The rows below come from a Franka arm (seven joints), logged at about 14 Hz.
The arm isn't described. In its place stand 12 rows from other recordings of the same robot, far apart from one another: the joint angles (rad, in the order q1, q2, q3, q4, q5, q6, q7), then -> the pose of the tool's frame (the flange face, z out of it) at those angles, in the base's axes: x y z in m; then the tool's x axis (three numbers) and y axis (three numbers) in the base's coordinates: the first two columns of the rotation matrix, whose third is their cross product.
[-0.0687, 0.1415, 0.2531, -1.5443, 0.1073, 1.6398, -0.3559] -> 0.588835 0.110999 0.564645 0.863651 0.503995 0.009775 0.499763 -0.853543 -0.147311
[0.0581, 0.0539, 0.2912, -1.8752, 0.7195, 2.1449, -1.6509] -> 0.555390 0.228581 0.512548 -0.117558 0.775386 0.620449 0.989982 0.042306 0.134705
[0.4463, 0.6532, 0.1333, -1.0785, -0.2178, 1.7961, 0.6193] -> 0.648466 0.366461 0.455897 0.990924 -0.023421 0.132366 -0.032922 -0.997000 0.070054
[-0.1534, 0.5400, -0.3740, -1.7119, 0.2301, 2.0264, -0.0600] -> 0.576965 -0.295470 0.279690 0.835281 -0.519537 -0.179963 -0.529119 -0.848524 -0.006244
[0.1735, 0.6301, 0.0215, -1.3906, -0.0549, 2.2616, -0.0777] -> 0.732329 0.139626 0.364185 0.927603 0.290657 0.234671 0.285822 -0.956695 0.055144
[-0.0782, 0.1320, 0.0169, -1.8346, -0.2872, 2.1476, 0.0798] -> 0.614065 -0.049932 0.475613 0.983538 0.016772 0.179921 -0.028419 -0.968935 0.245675
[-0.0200, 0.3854, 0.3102, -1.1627, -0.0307, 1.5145, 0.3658] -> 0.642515 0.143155 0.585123 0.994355 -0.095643 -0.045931 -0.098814 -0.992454 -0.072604
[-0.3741, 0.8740, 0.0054, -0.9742, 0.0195, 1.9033, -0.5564] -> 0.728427 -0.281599 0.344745 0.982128 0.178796 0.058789 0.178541 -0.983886 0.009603
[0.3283, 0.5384, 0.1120, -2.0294, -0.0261, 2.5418, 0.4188] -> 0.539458 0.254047 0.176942 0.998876 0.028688 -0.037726 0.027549 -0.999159 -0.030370
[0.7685, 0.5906, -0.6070, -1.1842, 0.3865, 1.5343, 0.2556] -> 0.644558 0.255345 0.474474 0.986428 -0.047461 -0.157188 -0.051506 -0.998436 -0.021755
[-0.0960, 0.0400, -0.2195, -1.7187, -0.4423, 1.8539, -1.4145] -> 0.548002 -0.211833 0.564848 0.353394 0.839606 -0.412522 0.935209 -0.327597 0.134406
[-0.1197, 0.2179, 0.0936, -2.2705, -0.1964, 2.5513, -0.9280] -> 0.542046 -0.011385 0.268030 0.491472 0.869741 -0.044793 0.868097 -0.485127 0.105167
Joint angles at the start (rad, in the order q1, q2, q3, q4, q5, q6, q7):
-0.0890 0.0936 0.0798 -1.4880 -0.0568 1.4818 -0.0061
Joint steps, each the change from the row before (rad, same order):
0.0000 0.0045 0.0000 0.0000 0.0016 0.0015 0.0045
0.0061 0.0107 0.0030 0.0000 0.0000 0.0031 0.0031
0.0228 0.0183 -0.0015 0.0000 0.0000 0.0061 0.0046
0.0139 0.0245 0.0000 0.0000 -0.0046 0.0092 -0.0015
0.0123 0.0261 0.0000 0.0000 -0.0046 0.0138 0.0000
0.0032 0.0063 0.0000 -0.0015 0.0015 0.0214 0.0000
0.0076 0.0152 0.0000 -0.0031 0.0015 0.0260 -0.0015
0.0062 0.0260 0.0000 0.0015 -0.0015 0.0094 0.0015
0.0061 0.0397 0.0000 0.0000 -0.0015 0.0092 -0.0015
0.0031 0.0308 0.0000 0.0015 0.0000 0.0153 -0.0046
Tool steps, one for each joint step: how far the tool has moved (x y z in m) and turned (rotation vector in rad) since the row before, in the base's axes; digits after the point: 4 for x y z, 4 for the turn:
0.0014 0.0001 -0.0025 0.0015 0.0028 -0.0044
0.0033 0.0049 -0.0059 0.0009 0.0074 0.0061
0.0055 0.0121 -0.0102 0.0007 0.0120 0.0170
0.0070 0.0074 -0.0137 -0.0028 0.0152 0.0161
0.0075 0.0067 -0.0145 -0.0029 0.0121 0.0133
0.0037 0.0023 -0.0029 0.0028 -0.0135 0.0041
0.0059 0.0049 -0.0087 0.0035 -0.0075 0.0102
0.0064 0.0036 -0.0145 -0.0004 0.0150 0.0053
0.0083 0.0036 -0.0239 0.0000 0.0305 0.0082
0.0070 0.0021 -0.0175 0.0024 0.0143 0.0082

